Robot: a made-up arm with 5 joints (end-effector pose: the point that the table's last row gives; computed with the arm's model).
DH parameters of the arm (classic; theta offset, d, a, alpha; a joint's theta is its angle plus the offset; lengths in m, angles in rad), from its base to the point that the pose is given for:
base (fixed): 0.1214 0 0.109 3.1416
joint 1: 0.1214 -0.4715 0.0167 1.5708
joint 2: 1.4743 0 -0.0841 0
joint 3: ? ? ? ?
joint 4: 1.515 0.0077 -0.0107 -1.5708
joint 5: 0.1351 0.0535 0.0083 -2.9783
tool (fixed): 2.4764 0.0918 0 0
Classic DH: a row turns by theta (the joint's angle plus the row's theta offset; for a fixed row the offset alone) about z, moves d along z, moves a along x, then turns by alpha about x.
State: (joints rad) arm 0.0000 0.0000 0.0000 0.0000 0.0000
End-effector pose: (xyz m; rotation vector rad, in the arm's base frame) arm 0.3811 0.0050 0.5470 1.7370 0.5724 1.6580
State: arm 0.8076 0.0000 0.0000 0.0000 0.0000
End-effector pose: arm 0.2909 -0.1897 0.5470 1.6474 -0.1411 1.0716
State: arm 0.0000 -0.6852 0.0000 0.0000 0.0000
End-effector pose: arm 0.2755 0.0050 0.6921 1.0514 0.2427 2.0901
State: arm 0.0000 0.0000 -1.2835 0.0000 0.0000
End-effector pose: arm 0.1996 0.0050 0.8064 0.3867 -0.0566 2.2953
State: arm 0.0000 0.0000 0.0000 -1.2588 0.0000
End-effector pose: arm 0.3512 0.0050 0.5792 0.4150 -0.0442 2.2901
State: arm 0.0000 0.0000 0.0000 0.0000 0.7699
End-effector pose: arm 0.3811 0.0052 0.5598 1.1609 1.0413 1.1935
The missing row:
joint 3: -1.4185 0 0.2276 0
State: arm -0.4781 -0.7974 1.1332 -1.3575 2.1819
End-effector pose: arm 0.2427 0.0961 0.4832 -0.1773 0.4137 0.6572
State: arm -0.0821 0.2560 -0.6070 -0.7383 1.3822
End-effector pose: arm 0.3502 0.0317 0.6653 0.1495 0.2978 1.0300
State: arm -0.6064 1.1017 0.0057 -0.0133 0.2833
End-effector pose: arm 0.2804 0.1213 0.2789 1.8870 2.0497 0.7041
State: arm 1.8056 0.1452 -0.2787 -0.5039 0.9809
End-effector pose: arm 0.0403 -0.2434 0.6117 0.7927 -0.0760 -0.4548
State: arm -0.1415 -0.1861 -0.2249 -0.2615 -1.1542
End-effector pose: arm 0.3444 0.0539 0.6495 -1.3693 0.2545 -2.3708
